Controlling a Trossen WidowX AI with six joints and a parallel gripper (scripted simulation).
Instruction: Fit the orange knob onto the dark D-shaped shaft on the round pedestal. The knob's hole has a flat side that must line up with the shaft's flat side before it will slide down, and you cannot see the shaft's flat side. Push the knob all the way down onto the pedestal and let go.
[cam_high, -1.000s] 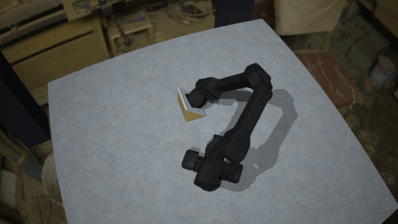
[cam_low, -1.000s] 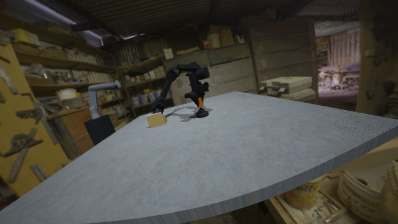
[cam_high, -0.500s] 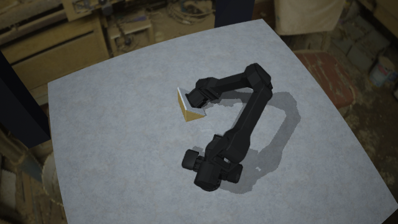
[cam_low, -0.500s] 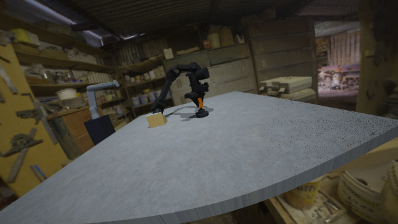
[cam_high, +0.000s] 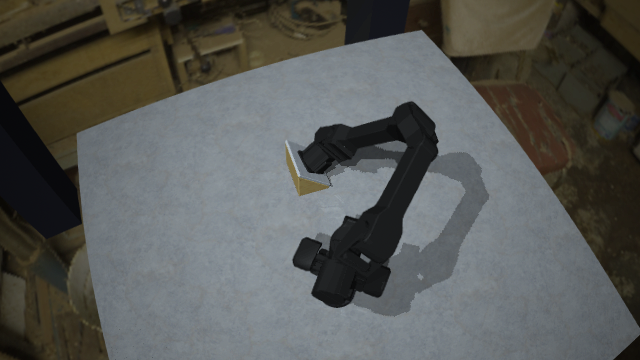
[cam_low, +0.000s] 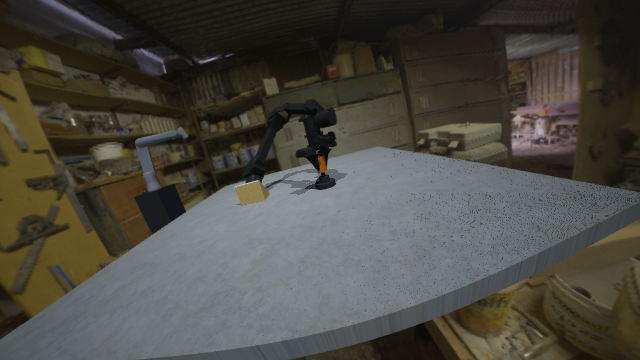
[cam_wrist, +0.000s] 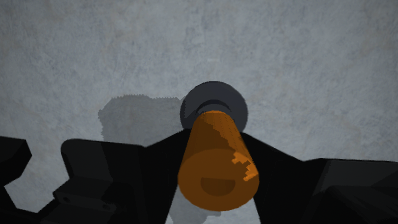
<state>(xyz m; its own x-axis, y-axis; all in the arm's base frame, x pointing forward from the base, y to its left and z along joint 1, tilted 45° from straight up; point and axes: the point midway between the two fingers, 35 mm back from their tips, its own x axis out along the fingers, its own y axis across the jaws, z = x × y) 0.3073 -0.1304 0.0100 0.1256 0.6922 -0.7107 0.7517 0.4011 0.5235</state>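
My gripper tip is 2 cm below the orange knob. From my gripper tip the other things lie so: dark round pedestal 4 cm below.
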